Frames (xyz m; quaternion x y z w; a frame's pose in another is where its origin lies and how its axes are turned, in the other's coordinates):
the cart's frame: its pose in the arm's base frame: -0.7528 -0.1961 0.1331 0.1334 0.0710 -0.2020 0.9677
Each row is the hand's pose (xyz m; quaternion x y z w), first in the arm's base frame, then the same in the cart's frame.
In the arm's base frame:
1: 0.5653 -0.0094 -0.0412 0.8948 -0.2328 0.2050 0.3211
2: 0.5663 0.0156 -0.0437 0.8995 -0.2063 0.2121 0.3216
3: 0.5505 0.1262 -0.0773 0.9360 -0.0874 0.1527 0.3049
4: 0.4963 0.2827 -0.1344 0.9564 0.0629 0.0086 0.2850
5: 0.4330 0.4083 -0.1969 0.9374 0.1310 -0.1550 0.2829
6: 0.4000 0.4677 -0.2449 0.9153 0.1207 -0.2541 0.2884
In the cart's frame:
1: 1.1611 0.6651 -0.1098 0.8555 -0.0400 0.3578 0.3721
2: 1.1532 0.6870 -0.1193 0.8541 -0.0125 0.3616 0.3737
3: 1.1042 0.7704 -0.1844 0.8719 0.1032 0.2875 0.3828
4: 1.0076 0.8733 -0.2883 0.8742 0.2350 0.1254 0.4061
5: 0.9154 0.9439 -0.3893 0.8539 0.2754 -0.0438 0.4394
6: 0.8725 0.9718 -0.4549 0.8409 0.2473 -0.1387 0.4610

